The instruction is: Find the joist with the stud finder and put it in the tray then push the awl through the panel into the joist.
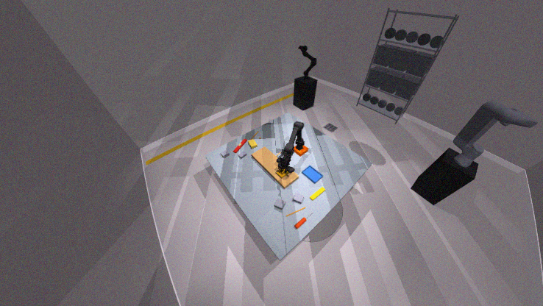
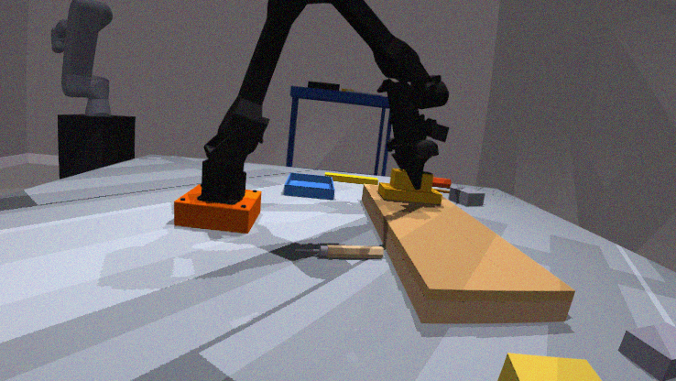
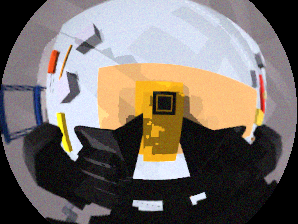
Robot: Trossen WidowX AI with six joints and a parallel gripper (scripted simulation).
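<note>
Now: gripper tip 23 cm past the blue tray, 16 cm to the right of it and 5 cm above it. Also, from my gripper tip: awl: 25 cm to the right, 16 cm behind, 6 cm below; then green square light: 3 cm above, 2 cm ahead; then yellow stud finder: 2 cm above.
</note>
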